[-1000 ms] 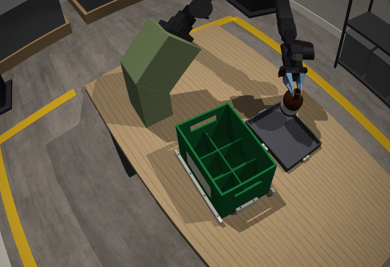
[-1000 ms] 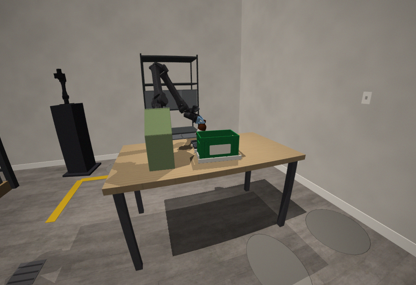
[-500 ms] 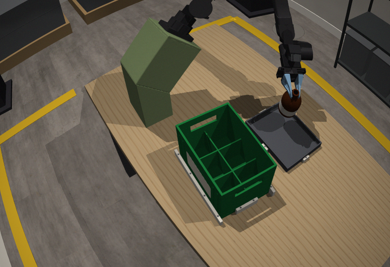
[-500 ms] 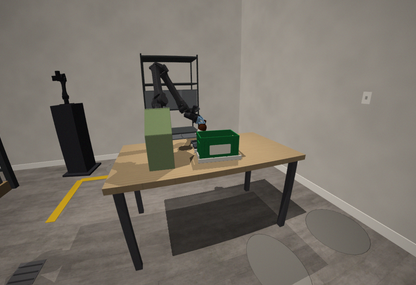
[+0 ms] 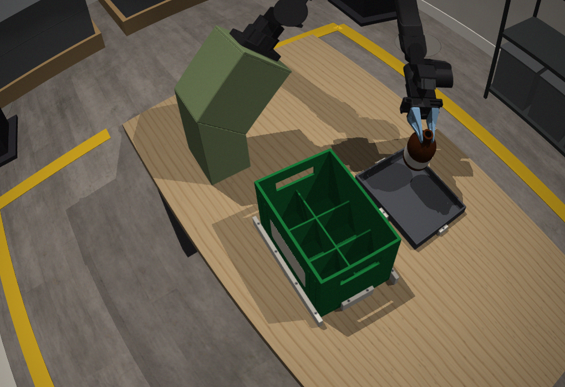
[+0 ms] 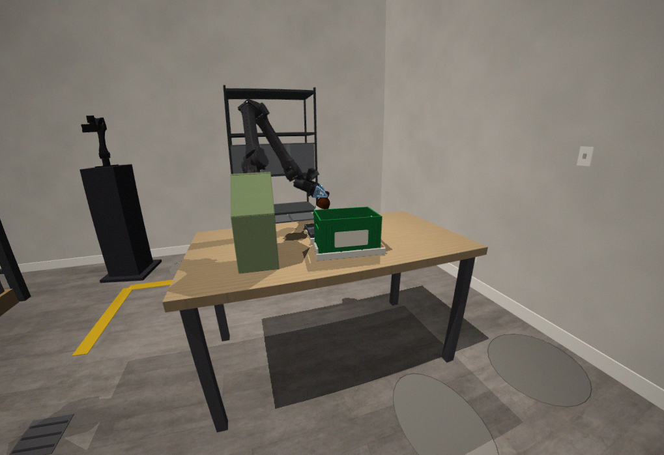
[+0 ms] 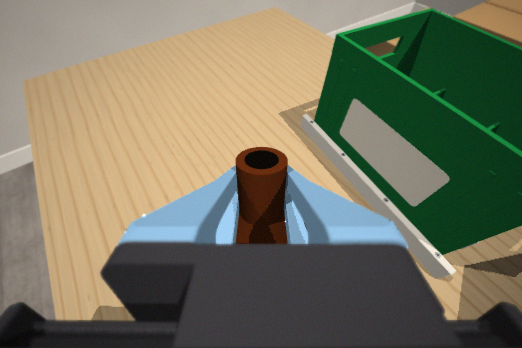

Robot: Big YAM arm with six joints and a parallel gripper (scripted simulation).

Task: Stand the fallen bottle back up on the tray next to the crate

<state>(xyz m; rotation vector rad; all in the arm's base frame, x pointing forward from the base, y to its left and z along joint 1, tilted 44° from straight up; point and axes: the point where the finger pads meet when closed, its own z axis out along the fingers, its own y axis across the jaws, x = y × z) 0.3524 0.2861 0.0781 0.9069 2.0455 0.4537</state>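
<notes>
Right now the brown bottle is 20 mm behind my hand, 10 mm to the left of it and 50 mm below it. The rest, counted from my hand: dark grey tray (10 mm ahead, 20 mm to the right, 190 mm below); green crate (40 mm ahead, 290 mm to the right, 120 mm below).
</notes>
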